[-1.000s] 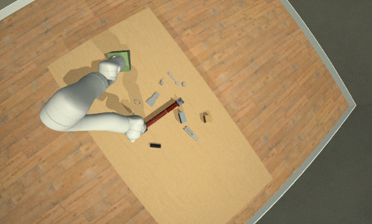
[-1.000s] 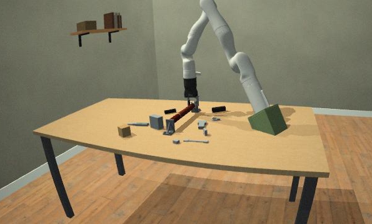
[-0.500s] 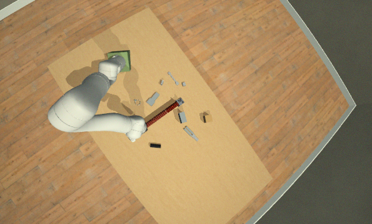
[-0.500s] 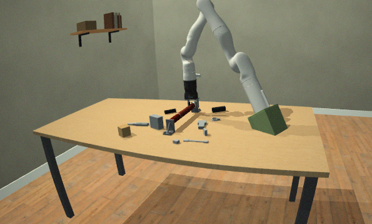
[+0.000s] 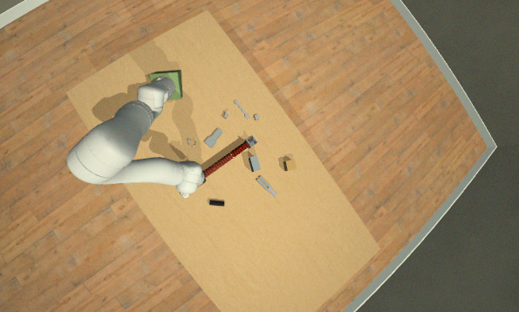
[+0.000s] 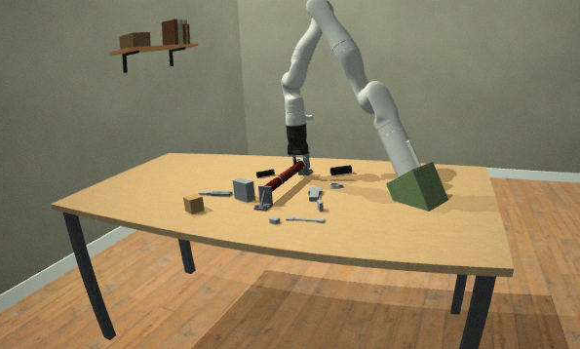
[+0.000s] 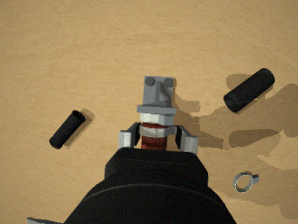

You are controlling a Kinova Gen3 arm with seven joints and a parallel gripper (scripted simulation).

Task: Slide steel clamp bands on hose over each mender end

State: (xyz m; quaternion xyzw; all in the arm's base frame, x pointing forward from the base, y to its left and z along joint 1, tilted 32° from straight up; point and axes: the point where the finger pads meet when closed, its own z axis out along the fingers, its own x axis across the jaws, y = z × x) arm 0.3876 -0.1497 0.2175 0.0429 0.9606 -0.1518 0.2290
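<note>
The grey block lies 260 mm to the left of my hand, 150 mm ahead of it and 20 mm below it. From my hand the other things lie so: wrench: 420 mm to the left, 100 mm behind, 50 mm below; then wooden cube: 380 mm to the left, 290 mm ahead, 30 mm below.
</note>
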